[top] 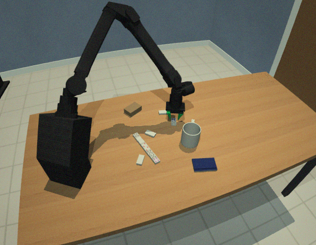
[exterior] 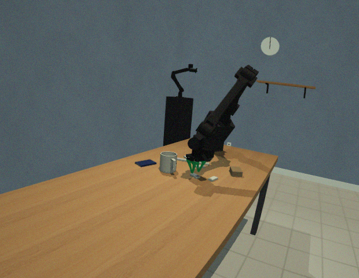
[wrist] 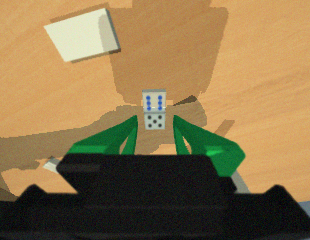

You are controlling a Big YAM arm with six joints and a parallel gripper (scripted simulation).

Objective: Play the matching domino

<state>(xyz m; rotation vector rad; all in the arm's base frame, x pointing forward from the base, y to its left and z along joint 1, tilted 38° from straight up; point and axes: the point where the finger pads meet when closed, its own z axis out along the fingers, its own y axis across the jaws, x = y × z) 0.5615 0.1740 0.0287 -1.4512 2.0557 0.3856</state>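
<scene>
The grey tile is 4 cm behind my hand, 9 cm to the left of it and 3 cm below it. Round my hand: brown block 22 cm behind, 14 cm to the left, 2 cm below.
</scene>
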